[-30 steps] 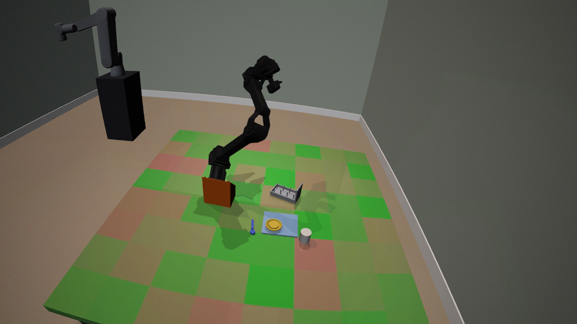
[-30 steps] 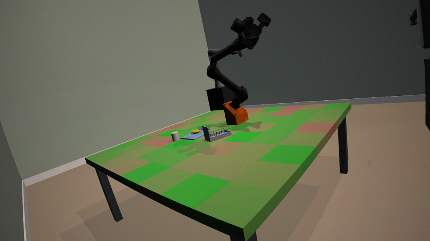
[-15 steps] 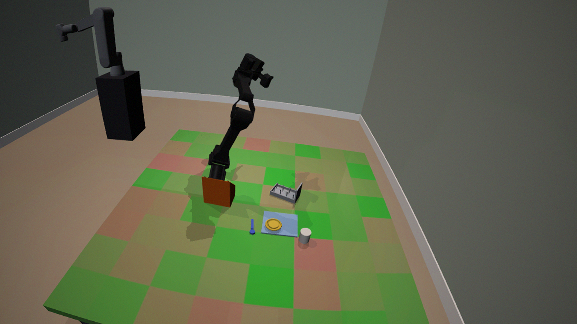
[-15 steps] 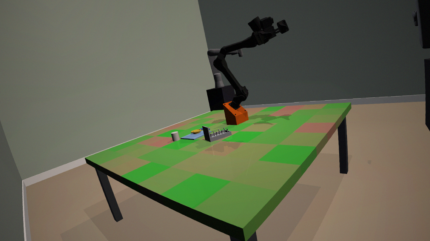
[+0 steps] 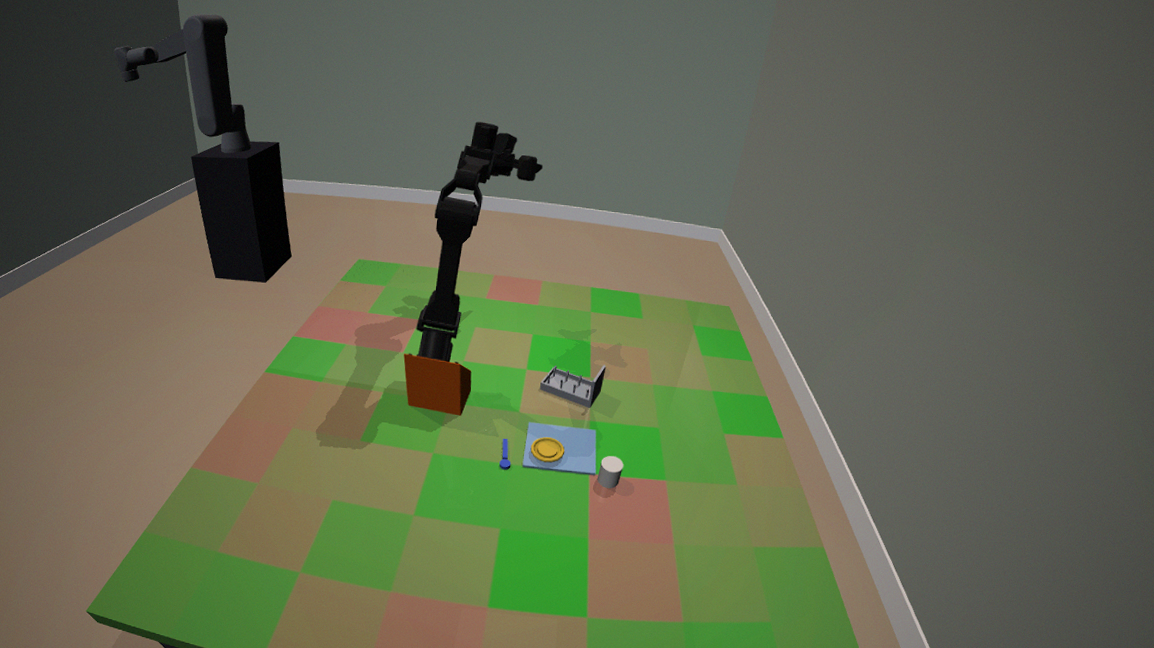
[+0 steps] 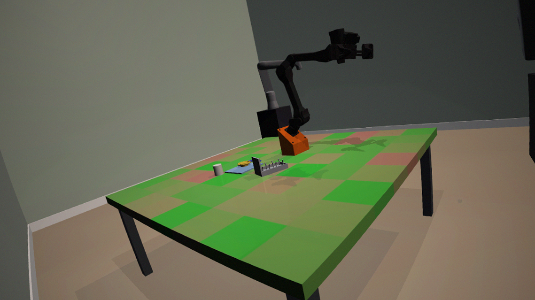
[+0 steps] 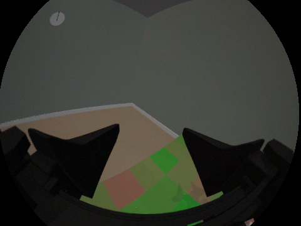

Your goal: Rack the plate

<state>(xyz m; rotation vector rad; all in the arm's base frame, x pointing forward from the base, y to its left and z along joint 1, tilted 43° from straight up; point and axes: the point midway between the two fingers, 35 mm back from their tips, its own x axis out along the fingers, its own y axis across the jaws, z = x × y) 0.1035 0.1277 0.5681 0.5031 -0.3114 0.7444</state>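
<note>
The yellow plate lies 640 mm to the right of my gripper tip, 410 mm below it and 100 mm ahead of it. The rest, counted from my gripper tip: small blue spoon (660 mm to the right, 420 mm below, 20 mm ahead); then grey dish rack (420 mm to the right, 400 mm below, 160 mm ahead); then light blue mat (620 mm to the right, 420 mm below, 130 mm ahead).
</note>
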